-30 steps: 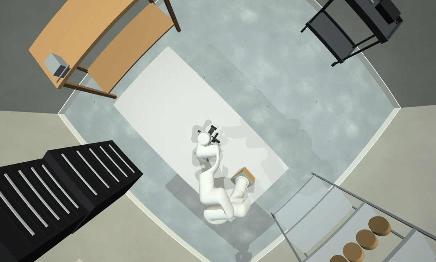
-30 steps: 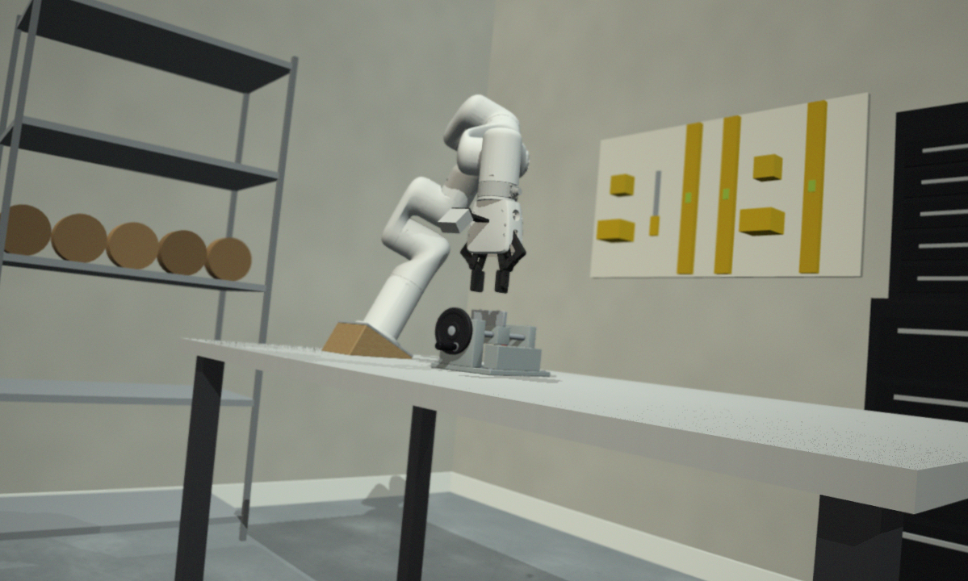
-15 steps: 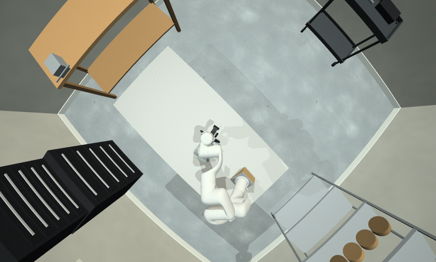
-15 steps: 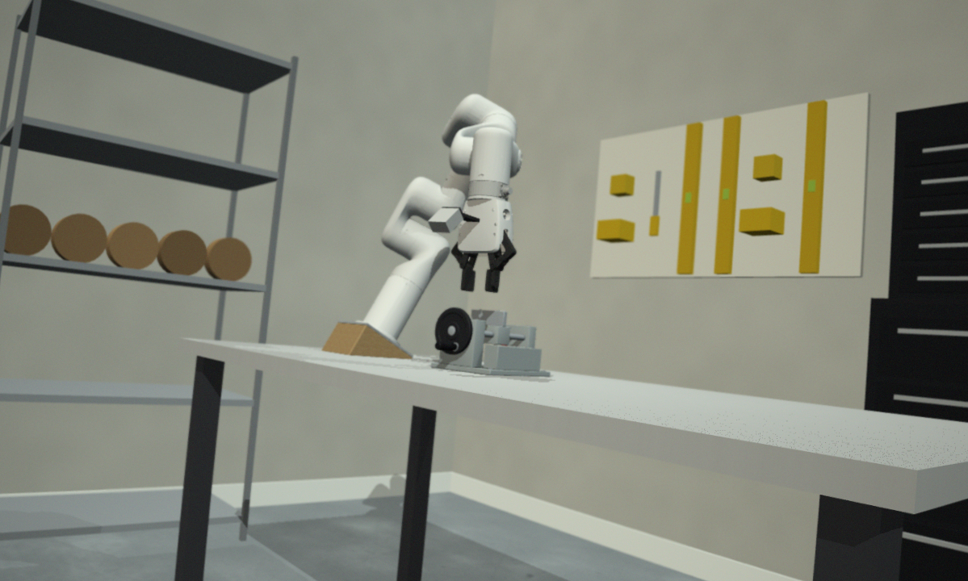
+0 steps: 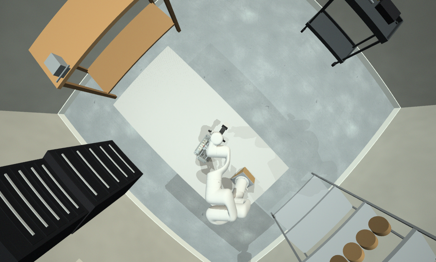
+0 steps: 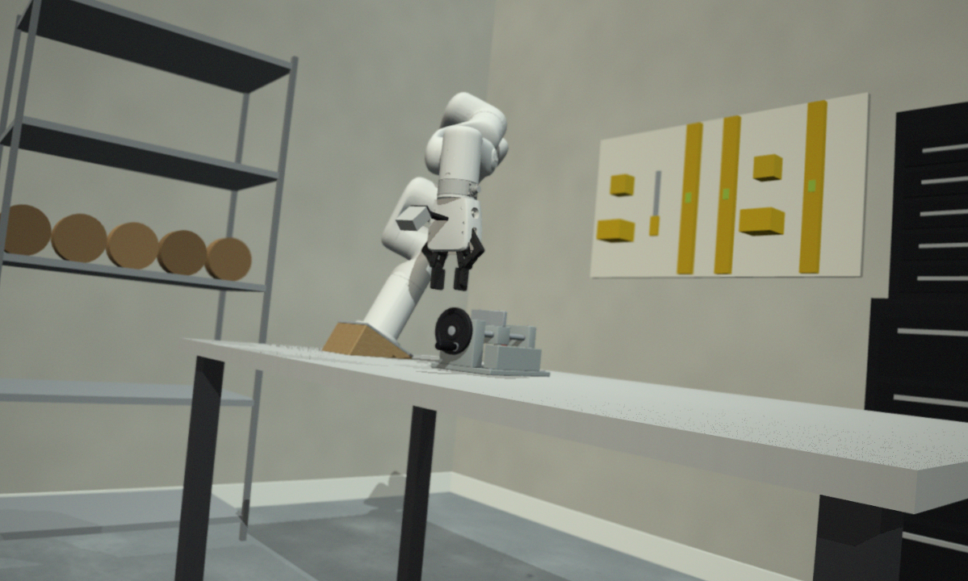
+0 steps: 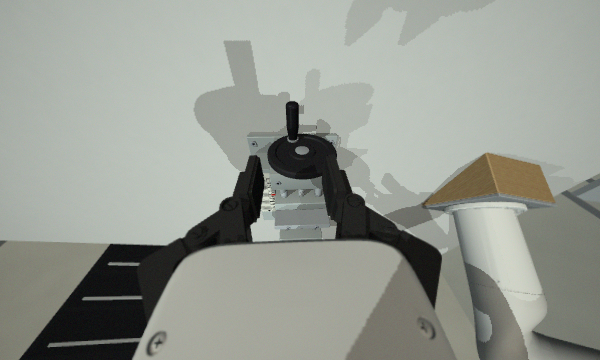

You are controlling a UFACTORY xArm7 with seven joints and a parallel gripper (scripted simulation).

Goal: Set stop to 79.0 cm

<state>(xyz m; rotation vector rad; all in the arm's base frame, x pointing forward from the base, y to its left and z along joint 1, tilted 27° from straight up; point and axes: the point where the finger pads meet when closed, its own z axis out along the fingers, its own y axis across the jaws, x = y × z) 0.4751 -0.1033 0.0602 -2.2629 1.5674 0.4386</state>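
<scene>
Now: the black handwheel 10 mm behind my hand, 20 mm to the left of it and 120 mm below it.
</scene>
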